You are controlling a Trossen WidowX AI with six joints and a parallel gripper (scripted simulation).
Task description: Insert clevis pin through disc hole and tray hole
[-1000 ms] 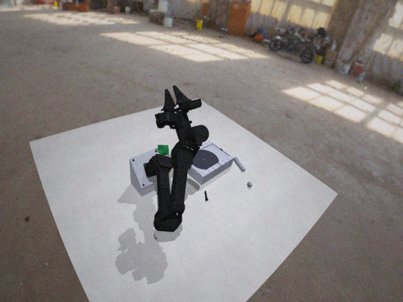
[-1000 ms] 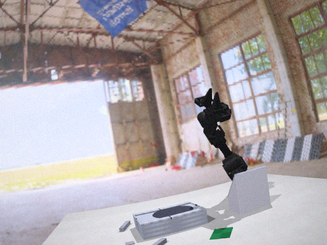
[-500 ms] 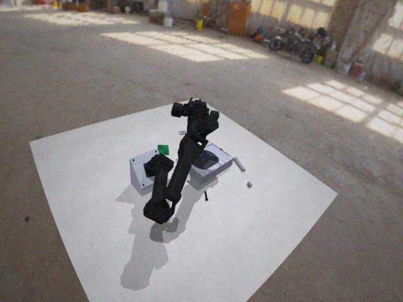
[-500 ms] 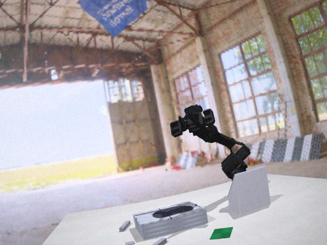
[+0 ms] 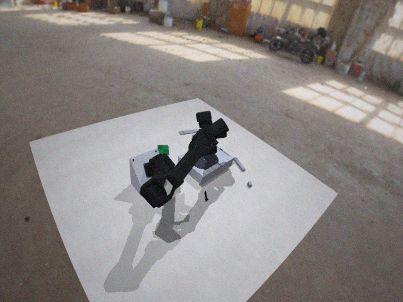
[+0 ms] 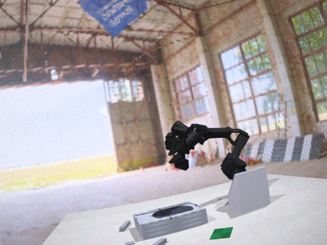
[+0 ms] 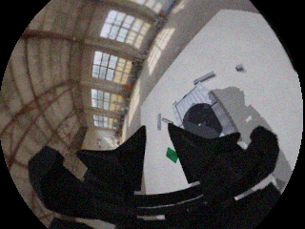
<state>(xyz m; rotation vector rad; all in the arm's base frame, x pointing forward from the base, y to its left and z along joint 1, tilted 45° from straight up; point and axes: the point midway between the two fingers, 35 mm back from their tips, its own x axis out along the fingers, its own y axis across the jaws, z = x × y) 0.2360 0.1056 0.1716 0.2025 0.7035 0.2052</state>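
Right now my gripper tip is 8 cm past the clevis pin, 16 cm to the left of it and 26 cm above it. The rest, counted from my gripper tip: green square 10 cm behind, 24 cm to the left, 26 cm below; then dark aluminium disc 2 cm ahead, 2 cm to the left, 21 cm below; then rimmed steel tray 5 cm ahead, 2 cm to the left, 22 cm below.
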